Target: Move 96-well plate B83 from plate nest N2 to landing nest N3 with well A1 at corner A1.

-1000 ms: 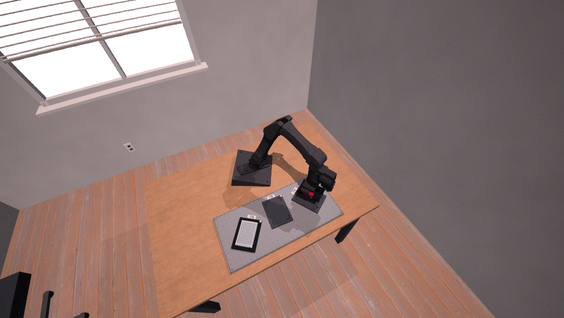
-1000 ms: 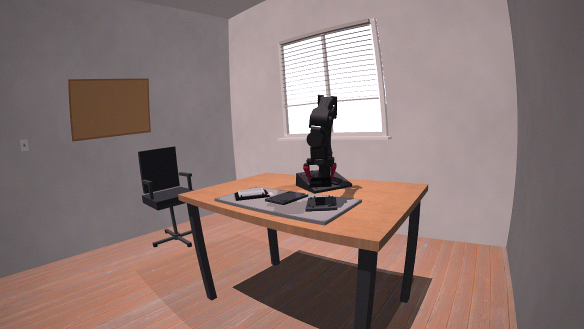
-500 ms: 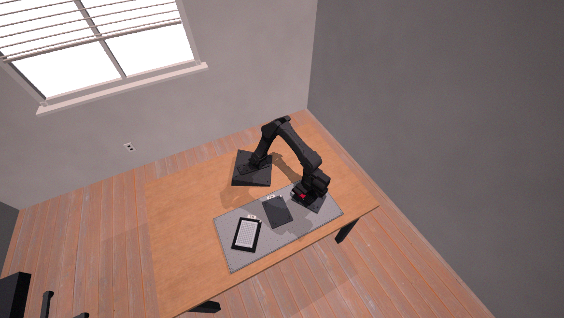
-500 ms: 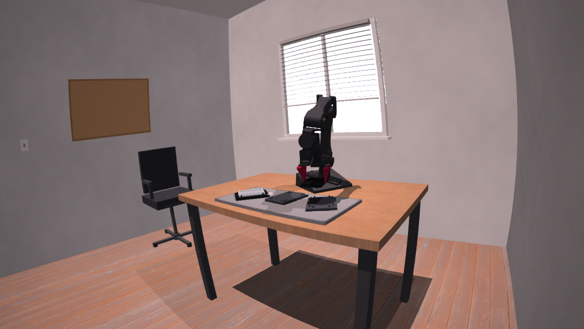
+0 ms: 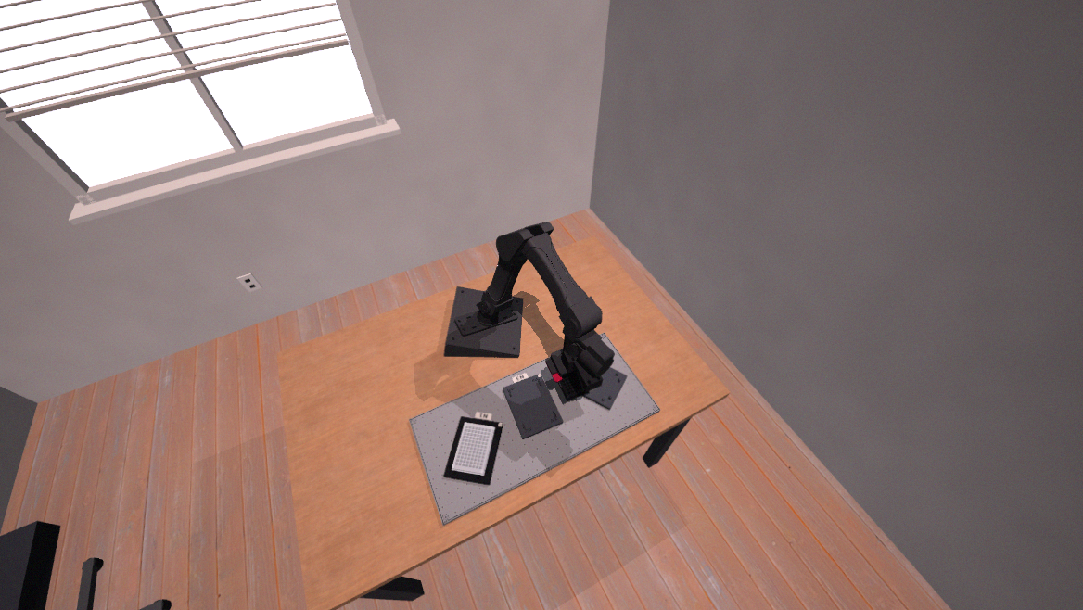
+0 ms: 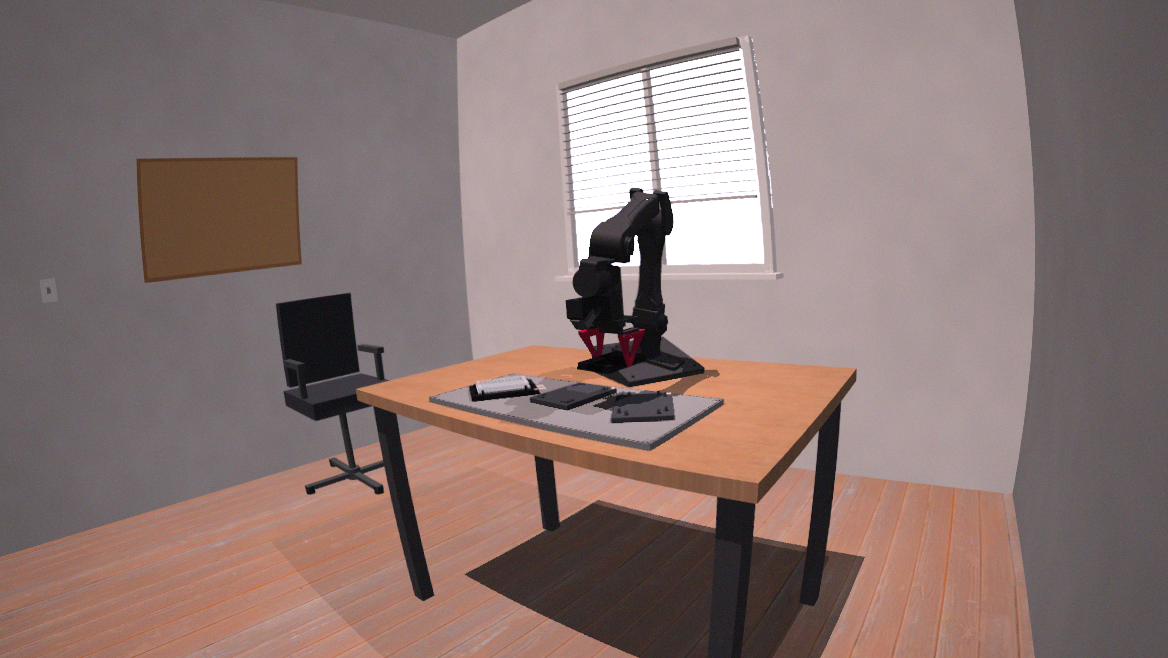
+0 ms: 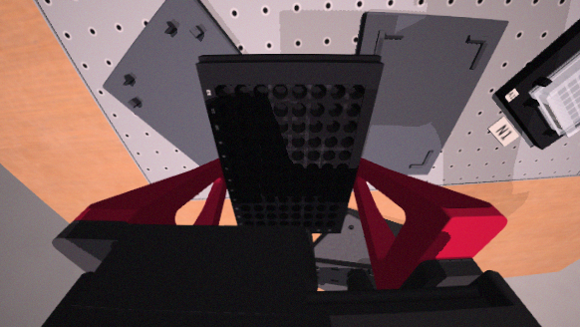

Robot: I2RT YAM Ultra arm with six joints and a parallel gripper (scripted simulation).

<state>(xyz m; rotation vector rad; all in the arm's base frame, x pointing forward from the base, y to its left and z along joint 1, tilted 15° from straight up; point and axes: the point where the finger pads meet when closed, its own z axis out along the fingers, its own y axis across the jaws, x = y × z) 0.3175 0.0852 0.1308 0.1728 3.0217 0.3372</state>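
My gripper is now 120 mm to the left of the dark landing nest N3, 90 mm above it and 10 mm past it. Also, from my hand: black 96-well plate B83: right at my hand; then N2 label: 100 mm below, 70 mm behind, 30 mm to the left; then plate nest N2: 90 mm below, 80 mm to the left, 10 mm ahead.
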